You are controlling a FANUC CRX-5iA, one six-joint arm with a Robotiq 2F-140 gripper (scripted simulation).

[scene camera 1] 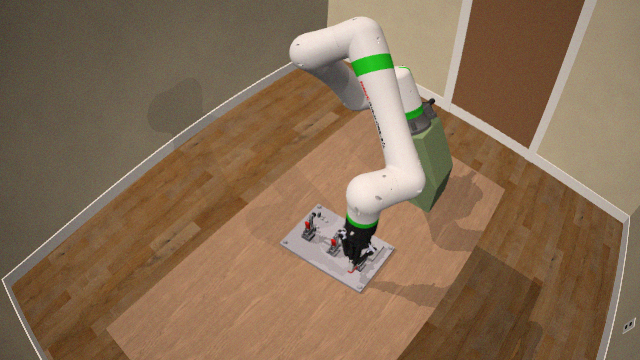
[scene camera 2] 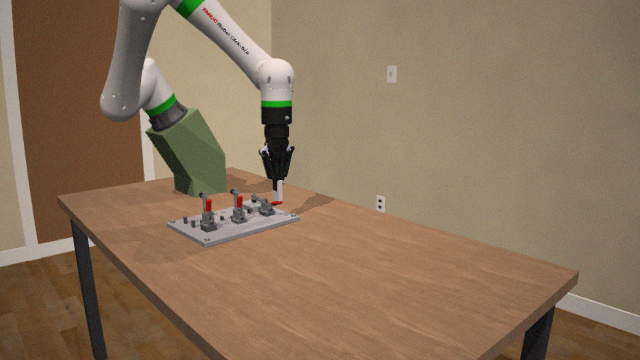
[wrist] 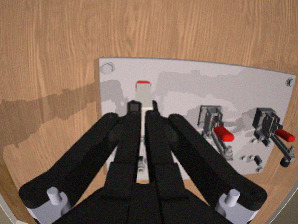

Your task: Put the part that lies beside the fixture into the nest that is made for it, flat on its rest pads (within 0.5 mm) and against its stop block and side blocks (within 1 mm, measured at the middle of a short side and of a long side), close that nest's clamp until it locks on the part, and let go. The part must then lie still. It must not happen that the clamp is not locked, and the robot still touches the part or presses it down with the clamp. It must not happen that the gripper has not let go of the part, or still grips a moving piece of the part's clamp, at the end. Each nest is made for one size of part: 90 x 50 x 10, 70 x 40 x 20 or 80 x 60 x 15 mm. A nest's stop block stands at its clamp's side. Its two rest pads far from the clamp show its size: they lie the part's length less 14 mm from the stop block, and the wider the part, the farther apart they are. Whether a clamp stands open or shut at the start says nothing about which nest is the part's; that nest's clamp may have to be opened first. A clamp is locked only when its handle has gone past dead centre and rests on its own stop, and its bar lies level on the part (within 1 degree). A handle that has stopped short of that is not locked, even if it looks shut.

Labels:
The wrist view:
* my gripper: 143, 94
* grey fixture plate: 180, 86

